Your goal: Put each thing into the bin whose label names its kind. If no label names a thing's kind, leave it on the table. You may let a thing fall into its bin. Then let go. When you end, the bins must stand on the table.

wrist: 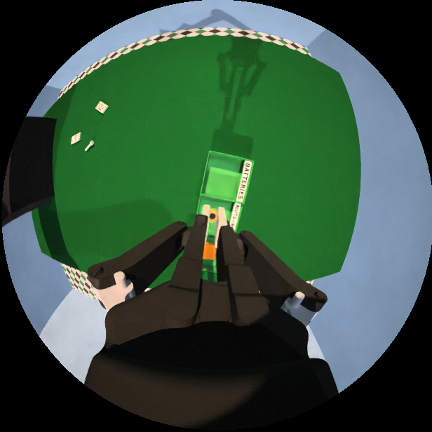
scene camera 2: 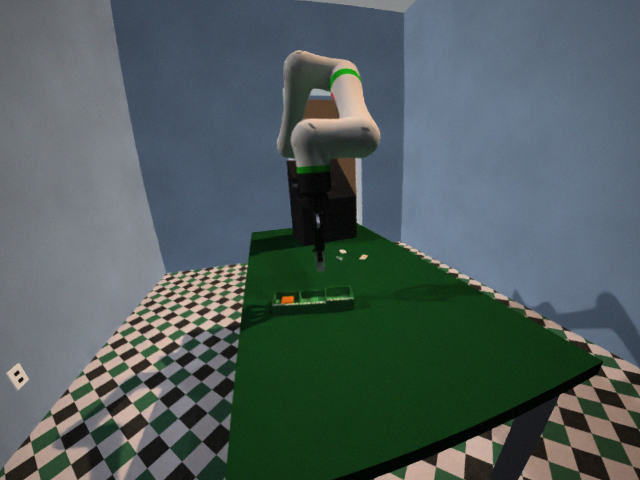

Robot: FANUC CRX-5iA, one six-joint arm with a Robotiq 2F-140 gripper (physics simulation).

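Places are measured from the arm's base along level axes (x left, y back, z up), in metres.
Where they show: gripper, fingertip midpoint: [scene camera 2: 320, 269].
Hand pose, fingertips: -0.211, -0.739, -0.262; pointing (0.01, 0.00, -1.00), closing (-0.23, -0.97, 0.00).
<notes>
Each offset is from my fingertips to the top centre of the thing, as dx, dy, dz. "spot": to the spot under its first point. Level surfaces: height alone.
My gripper [scene camera 2: 320, 267] [wrist: 212, 215] is shut on a small orange-yellow nut [wrist: 212, 216]. In the wrist view the nut shows over the middle bin, whose partly covered label [wrist: 236, 215] begins with NUTS. The gripper hangs above table height. The end bin has a BATTERIES label [wrist: 247, 181]. The third bin @[spot: -0.129, -0.023, -0.102] [scene camera 2: 284, 310] holds an orange block-like thing @[-0.110, +0.027, -0.100] [scene camera 2: 287, 299] [wrist: 209, 251]; its label is hidden. A pale bolt @[+0.189, +0.326, -0.103] [scene camera 2: 339, 257] [wrist: 89, 145] and two dominoes, one @[+0.301, +0.289, -0.110] [scene camera 2: 363, 256] [wrist: 101, 107] and another @[+0.243, +0.403, -0.110] [scene camera 2: 342, 251] [wrist: 76, 138], lie on the table, away from the bins.
The three green bins stand in a joined row on the green table @[dz -0.117] [scene camera 2: 392, 361] [wrist: 300, 150]. The dark robot pedestal [scene camera 2: 341, 219] [wrist: 30, 160] stands at the table's far end in the scene view, beyond the dominoes and bolt.
</notes>
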